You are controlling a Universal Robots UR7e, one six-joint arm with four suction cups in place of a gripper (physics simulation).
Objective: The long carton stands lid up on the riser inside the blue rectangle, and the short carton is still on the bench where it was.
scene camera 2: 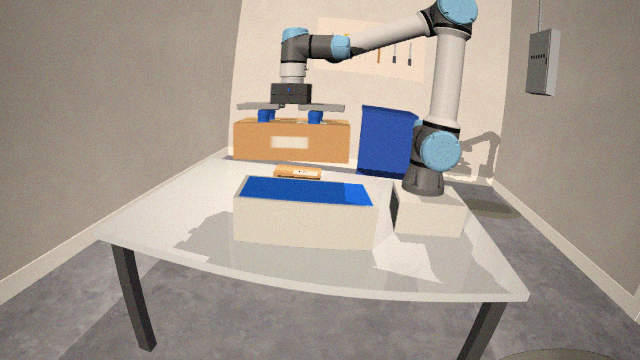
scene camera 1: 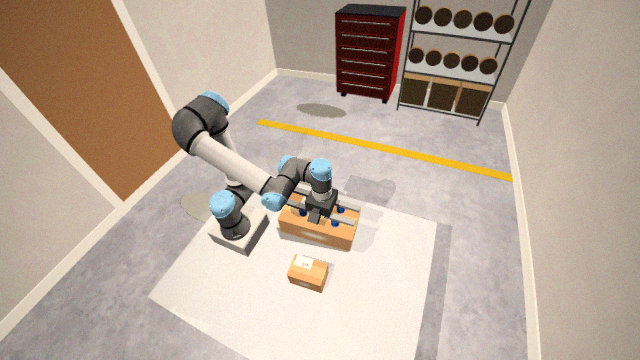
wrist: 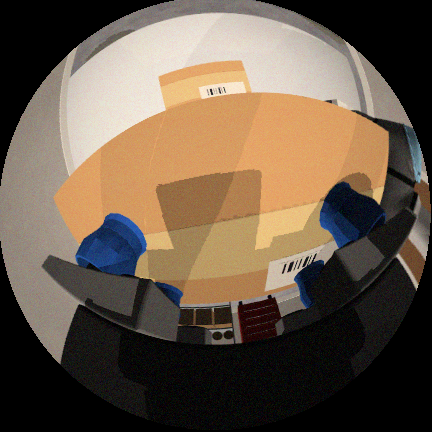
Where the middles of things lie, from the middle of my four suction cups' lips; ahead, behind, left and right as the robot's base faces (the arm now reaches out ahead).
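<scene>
Long carton [scene camera 2: 284,139]: 60 mm below my suction cup, 10 mm behind it, 10 mm to the right of it. Short carton [scene camera 1: 308,273], from my suction cup: 250 mm below, 190 mm to the right, 10 mm behind. Riser [scene camera 2: 295,212], from my suction cup: 240 mm below, 70 mm to the left, 70 mm behind.
</scene>
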